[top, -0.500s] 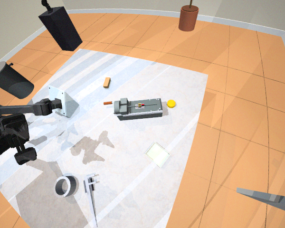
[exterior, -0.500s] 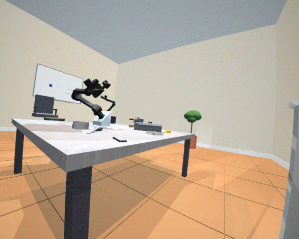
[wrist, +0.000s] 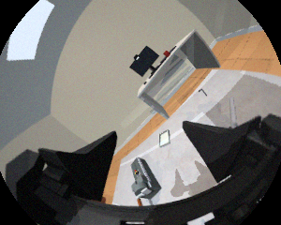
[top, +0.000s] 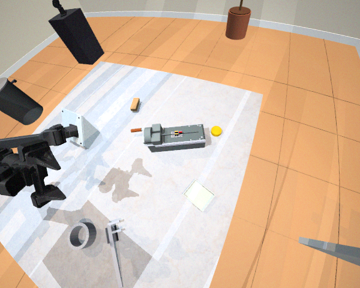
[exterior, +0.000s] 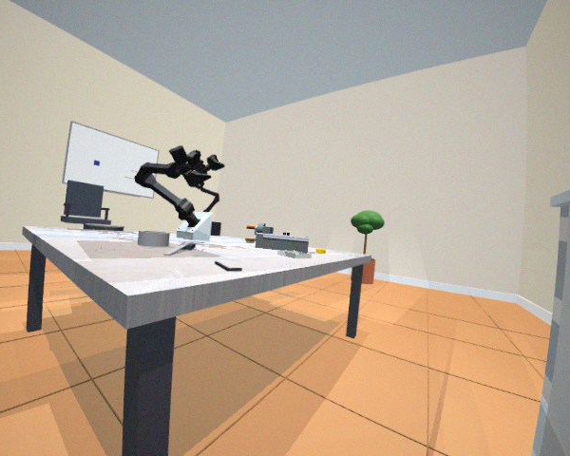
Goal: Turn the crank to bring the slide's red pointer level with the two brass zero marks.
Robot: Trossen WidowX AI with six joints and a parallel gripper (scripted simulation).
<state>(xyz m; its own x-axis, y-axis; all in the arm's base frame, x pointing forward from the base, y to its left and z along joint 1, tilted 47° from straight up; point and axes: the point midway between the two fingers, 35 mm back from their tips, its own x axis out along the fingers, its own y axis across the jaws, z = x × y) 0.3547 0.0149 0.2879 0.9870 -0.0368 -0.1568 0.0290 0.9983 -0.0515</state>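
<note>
The orange-brown crank handle lies 30 cm to the left of my gripper tip, 22 cm below it and 3 cm behind it. Round my gripper tip: tan block 49 cm to the left, 30 cm below, 19 cm behind; then pale square tile 32 cm ahead, 31 cm below, 14 cm to the left; then red pointer 36 cm to the left, 23 cm below, 16 cm ahead.
</note>
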